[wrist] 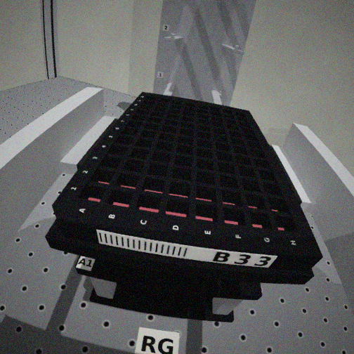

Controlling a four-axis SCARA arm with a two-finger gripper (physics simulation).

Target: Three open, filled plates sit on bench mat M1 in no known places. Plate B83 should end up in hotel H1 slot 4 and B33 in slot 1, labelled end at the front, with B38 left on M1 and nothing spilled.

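The black plate B33 (185, 150) fills the middle of the wrist view. Its barcode label faces the camera, and pink-red strips show in the wells of its nearest rows. No spill is visible on its top. My gripper (196, 120) is shut on plate B33, with one pale finger along each long side. Hotel H1 (162, 55) stands behind the plate's far end as a grey upright panel with small ledges and slot tags 1 and 2; slot 4 does not show. Plates B83 and B38 and mat M1 do not show.
A black stand (165, 307) with pale corner blocks and an A1 tag lies beneath the plate's labelled end; whether they touch cannot be told. An RG tag (158, 342) is in front of it. The perforated bench (30, 267) extends around it. Dark vertical lines mark the back left wall.
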